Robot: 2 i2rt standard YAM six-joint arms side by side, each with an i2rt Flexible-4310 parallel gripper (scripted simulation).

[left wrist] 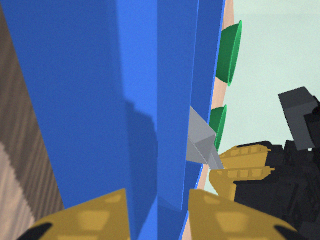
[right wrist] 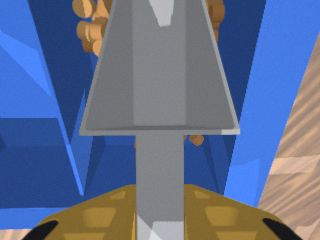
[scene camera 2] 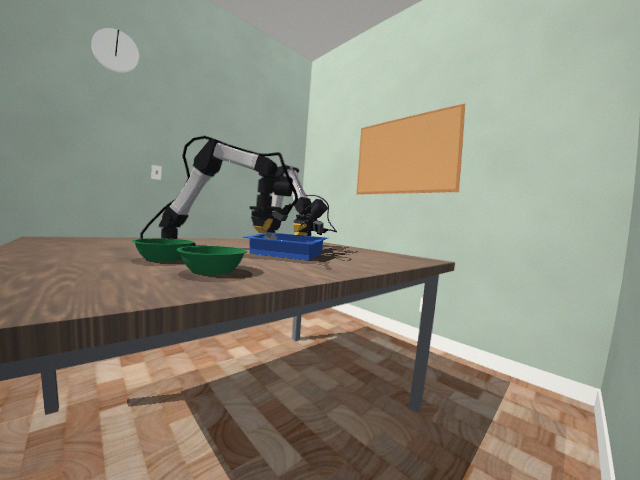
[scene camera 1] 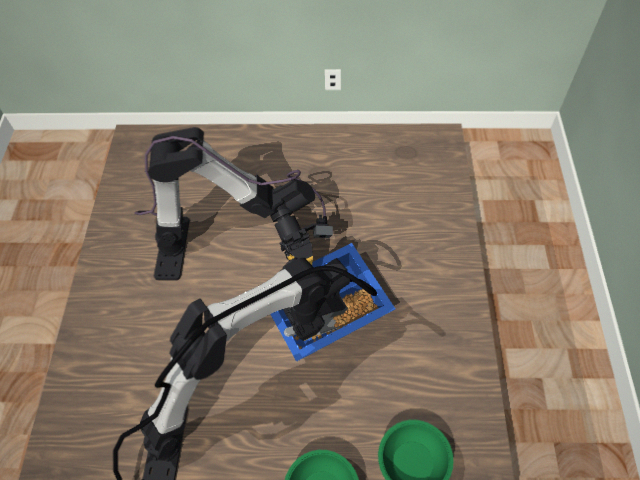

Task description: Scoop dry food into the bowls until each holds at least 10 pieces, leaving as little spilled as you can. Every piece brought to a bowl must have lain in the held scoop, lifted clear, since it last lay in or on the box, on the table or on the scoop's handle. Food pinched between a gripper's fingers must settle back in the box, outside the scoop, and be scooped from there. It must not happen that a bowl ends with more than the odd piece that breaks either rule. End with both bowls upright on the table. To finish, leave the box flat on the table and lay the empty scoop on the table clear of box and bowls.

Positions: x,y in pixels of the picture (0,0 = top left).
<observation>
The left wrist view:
left gripper: 162,197
right gripper: 210,169
blue box: 111,93
grey scoop: 203,136
green bowl: 230,38
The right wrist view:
right gripper: 160,193
blue box: 55,168
grey scoop: 159,77
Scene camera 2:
blue box: 295,248
green bowl: 154,249
green bowl: 207,260
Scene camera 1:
left gripper: 308,271
right gripper: 302,329
</observation>
